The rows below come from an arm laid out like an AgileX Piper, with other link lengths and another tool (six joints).
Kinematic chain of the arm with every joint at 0, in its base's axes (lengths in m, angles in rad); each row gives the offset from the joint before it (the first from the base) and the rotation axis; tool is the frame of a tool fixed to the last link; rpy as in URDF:
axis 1: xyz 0 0 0.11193 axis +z
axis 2: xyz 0 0 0 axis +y
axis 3: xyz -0.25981 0 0.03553 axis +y
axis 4: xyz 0.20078 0 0.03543 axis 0.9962 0 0.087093
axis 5: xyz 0 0 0 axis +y
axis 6: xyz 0.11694 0 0.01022 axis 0.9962 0 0.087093
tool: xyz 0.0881 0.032 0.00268 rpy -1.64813 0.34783 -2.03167
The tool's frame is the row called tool.
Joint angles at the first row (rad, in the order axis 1, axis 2, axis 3, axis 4, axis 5, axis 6):
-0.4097, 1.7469, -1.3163, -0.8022, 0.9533, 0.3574
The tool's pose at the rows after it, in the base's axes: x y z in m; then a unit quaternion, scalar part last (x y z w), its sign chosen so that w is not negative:
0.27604 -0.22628 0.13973 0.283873 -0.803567 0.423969 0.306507
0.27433 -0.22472 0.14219 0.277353 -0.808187 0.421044 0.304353
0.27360 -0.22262 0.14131 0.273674 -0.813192 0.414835 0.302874
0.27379 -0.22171 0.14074 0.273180 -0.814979 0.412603 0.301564
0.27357 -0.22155 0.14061 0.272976 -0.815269 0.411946 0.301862
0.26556 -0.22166 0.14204 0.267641 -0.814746 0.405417 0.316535
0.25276 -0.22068 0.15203 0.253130 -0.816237 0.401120 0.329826
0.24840 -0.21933 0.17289 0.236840 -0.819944 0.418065 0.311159
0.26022 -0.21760 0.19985 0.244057 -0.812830 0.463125 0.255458
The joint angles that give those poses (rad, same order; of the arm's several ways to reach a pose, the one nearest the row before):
-0.4097, 1.7432, -1.3163, -0.7984, 0.9827, 0.3656
-0.4097, 1.7326, -1.3163, -0.7879, 0.9918, 0.3703
-0.4097, 1.7309, -1.3163, -0.7731, 0.9977, 0.3738
-0.4097, 1.7309, -1.3163, -0.7667, 0.9977, 0.3738
-0.4097, 1.7309, -1.3163, -0.7656, 0.9989, 0.3738
-0.4097, 1.7245, -1.3163, -0.7676, 1.0370, 0.3738
-0.4097, 1.6904, -1.3163, -0.7676, 1.0942, 0.3738
-0.4097, 1.6244, -1.3163, -0.7680, 1.1002, 0.3716
-0.4097, 1.5513, -1.3163, -0.7689, 1.0103, 0.3315

